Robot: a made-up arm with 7 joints. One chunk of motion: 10 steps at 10 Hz.
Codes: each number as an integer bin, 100 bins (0 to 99) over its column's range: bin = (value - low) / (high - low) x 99, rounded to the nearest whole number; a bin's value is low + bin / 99 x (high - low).
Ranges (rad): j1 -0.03..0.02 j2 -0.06..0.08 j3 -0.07..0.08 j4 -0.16..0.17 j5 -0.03..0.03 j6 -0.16..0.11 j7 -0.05..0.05
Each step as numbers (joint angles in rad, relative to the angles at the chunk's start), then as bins.
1 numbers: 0.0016 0.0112 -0.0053 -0.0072 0.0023 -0.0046 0.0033
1 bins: 63 50 43 46 53 57 53
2 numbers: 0.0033 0.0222 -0.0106 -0.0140 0.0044 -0.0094 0.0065
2 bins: 66 58 39 44 57 55 56
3 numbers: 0.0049 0.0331 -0.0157 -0.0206 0.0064 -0.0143 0.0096
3 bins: 69 66 36 42 60 53 59
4 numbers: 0.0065 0.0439 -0.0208 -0.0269 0.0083 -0.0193 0.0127
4 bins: 72 73 32 40 63 52 62
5 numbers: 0.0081 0.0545 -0.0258 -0.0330 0.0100 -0.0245 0.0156
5 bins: 75 81 29 38 66 50 65
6 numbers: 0.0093 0.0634 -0.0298 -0.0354 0.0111 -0.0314 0.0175
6 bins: 78 87 27 37 68 47 67
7 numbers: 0.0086 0.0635 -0.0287 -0.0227 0.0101 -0.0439 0.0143
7 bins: 76 87 27 41 66 43 64
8 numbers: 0.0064 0.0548 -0.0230 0.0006 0.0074 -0.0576 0.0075
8 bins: 72 81 31 48 62 38 57
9 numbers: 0.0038 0.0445 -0.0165 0.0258 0.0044 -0.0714 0.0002
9 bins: 67 74 35 56 57 32 50
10 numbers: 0.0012 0.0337 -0.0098 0.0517 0.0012 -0.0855 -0.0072
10 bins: 62 66 40 64 51 27 42
